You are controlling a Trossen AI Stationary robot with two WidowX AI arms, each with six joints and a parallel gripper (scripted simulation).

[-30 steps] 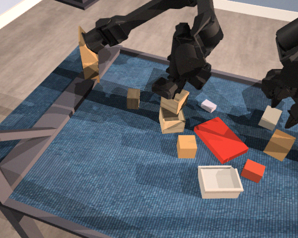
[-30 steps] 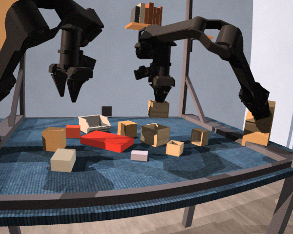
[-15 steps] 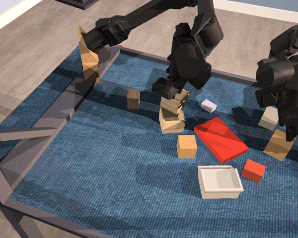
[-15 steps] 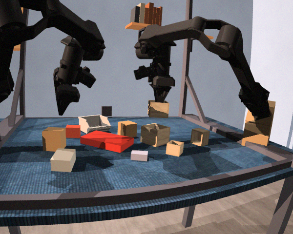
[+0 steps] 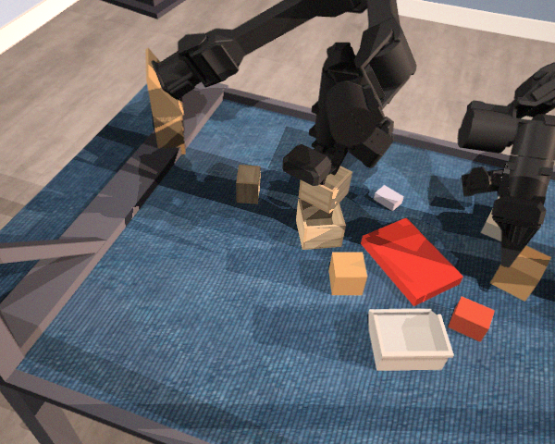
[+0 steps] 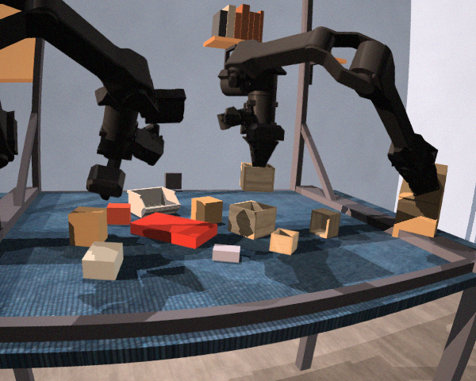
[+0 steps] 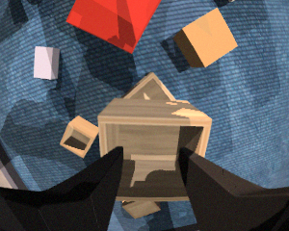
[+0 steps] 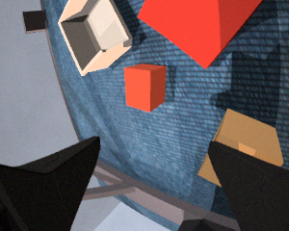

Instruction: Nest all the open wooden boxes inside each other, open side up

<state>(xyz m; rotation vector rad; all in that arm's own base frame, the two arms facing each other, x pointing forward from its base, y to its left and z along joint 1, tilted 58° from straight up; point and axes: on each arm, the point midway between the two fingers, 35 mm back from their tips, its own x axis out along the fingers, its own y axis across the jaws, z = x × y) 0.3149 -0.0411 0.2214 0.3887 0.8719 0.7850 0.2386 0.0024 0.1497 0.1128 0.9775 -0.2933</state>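
Now: right hand 13 cm to the right of the flat red block, 12 cm above it and 1 cm past it. The rest, counted from my right hand: beige block (16 cm ahead, 11 cm below, 1 cm to the left); red cube (11 cm below, 8 cm behind, 1 cm to the left); lavender block (21 cm to the left, 12 cm below, 12 cm ahead).
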